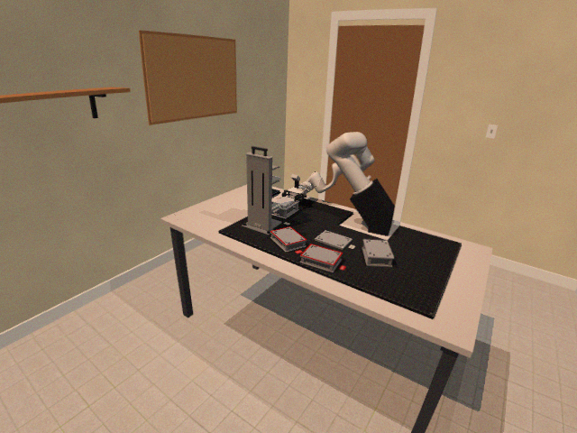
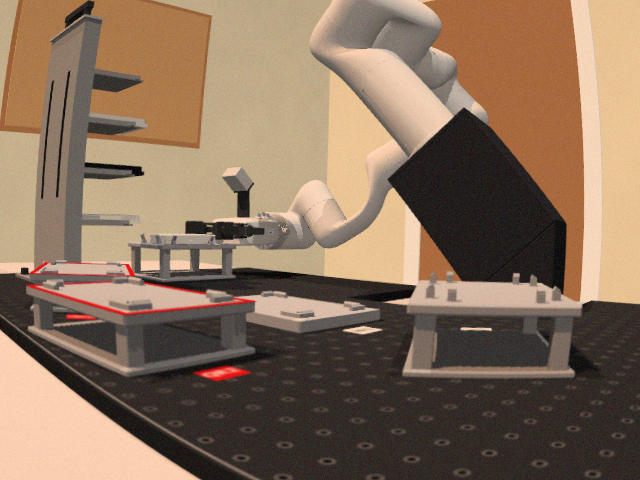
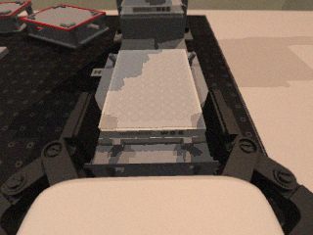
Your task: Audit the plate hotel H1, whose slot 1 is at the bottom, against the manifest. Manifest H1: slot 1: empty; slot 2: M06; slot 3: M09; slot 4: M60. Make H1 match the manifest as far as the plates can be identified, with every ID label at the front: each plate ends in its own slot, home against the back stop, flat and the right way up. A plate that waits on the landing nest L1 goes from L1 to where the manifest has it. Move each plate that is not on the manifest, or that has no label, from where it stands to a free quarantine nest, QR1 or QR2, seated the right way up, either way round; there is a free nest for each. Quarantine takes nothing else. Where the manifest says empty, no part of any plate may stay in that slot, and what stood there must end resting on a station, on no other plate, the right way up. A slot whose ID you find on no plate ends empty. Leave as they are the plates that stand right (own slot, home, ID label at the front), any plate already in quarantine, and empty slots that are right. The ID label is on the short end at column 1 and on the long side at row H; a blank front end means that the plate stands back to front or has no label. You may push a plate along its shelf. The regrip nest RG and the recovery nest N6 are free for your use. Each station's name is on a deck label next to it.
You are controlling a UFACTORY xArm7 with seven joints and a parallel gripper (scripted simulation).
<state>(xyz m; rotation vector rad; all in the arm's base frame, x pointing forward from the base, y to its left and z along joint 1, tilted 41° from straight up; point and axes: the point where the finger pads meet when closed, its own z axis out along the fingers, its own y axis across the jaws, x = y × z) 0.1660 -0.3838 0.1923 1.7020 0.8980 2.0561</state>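
Now: the pale plate 50 mm ahead of my hand, 20 mm below it and 10 mm to the left of it. Round my hand: clear plate (230 mm ahead, 30 mm to the left, 20 mm above); then H1 deck label (170 mm ahead, 120 mm to the left, 80 mm below); then RG label (80 mm below, 50 mm behind, 10 mm to the right).
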